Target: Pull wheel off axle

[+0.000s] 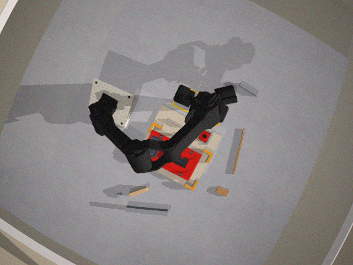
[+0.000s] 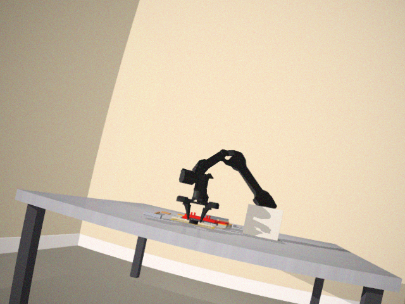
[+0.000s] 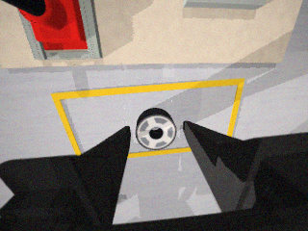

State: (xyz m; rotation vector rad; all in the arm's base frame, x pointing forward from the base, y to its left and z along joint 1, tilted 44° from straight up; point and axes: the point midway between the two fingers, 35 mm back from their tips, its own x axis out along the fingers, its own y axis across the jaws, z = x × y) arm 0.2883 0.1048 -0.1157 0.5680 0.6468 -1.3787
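Now: the wheel right at my gripper tip. Round my gripper tip: thin wooden rod: 220 mm ahead, 70 mm to the right, 10 mm below; grey bar: 440 mm to the right, 30 mm ahead, 10 mm above.
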